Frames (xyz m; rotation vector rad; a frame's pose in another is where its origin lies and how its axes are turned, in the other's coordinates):
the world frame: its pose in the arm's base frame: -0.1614 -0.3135 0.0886 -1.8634 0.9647 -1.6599
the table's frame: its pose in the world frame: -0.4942 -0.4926 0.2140 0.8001 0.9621 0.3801
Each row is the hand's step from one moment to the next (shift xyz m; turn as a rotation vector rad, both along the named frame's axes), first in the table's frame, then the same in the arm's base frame.
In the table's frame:
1: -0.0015 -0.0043 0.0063 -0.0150 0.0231 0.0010
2: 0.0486 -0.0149 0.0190 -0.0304 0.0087 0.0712
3: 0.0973 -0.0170 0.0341 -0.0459 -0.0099 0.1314
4: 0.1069 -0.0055 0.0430 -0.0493 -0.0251 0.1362
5: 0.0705 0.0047 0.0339 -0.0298 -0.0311 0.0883
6: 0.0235 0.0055 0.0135 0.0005 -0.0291 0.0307
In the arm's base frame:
1: 0.0011 0.0010 0.0076 0.0245 -0.0020 -0.0124
2: -0.0338 -0.0351 0.0239 0.0558 -0.0102 0.0534
3: -0.0615 -0.0758 0.0372 0.0805 -0.0120 0.1134
4: -0.0573 -0.0927 0.0379 0.0756 -0.0030 0.1261
5: -0.0304 -0.0679 0.0247 0.0386 0.0046 0.0902
6: -0.0068 -0.0256 0.0078 -0.0050 0.0036 0.0418

